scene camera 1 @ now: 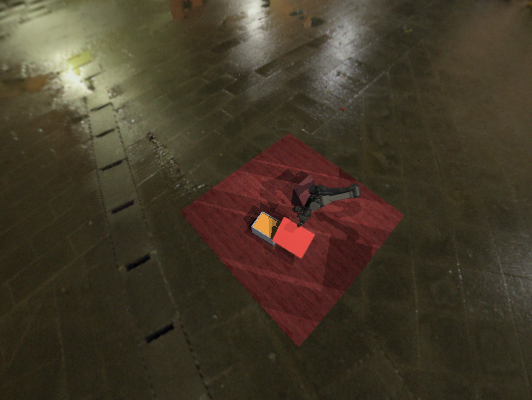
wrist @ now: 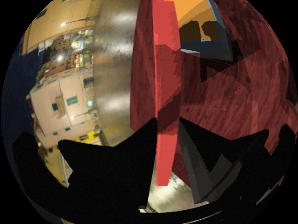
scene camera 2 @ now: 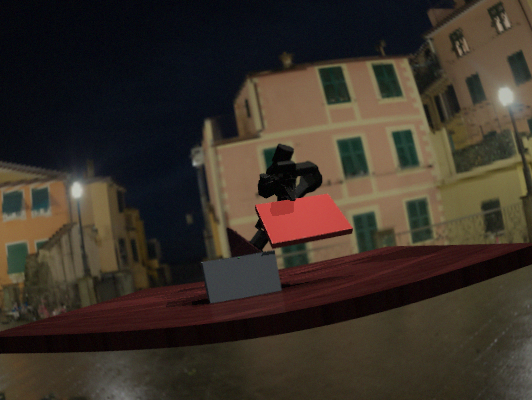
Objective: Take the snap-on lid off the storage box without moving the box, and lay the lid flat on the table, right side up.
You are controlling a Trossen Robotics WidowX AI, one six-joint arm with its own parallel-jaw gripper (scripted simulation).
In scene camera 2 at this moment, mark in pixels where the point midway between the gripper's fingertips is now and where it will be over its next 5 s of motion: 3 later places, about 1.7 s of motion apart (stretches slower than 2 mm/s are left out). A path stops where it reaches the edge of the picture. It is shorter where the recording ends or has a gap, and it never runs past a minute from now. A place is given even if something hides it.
The gripper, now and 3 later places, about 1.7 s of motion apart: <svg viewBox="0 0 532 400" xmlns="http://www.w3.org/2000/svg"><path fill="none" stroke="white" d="M293 203L322 199L334 205L336 218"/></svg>
